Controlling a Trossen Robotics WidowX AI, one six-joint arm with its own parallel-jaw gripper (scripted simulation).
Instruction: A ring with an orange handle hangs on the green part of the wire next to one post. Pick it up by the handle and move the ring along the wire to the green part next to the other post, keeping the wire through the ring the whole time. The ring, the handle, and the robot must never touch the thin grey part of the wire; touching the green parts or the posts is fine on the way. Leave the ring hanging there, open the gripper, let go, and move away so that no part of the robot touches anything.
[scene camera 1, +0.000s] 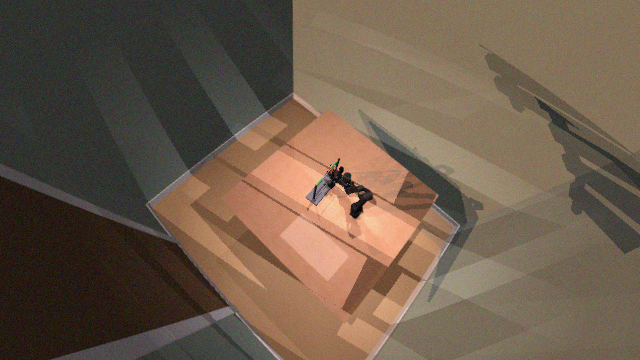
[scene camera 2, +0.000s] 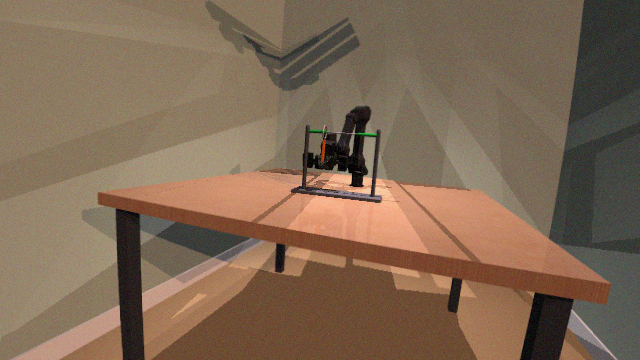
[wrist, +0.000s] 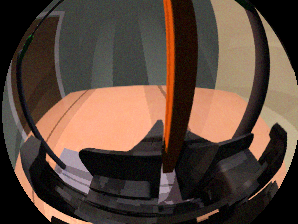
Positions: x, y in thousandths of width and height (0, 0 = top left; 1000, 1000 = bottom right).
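Here is my gripper (scene camera 2: 499, 462), 1.14 m from the lens. I also see a base (scene camera 2: 474, 526), which is 1.19 m from the lens.
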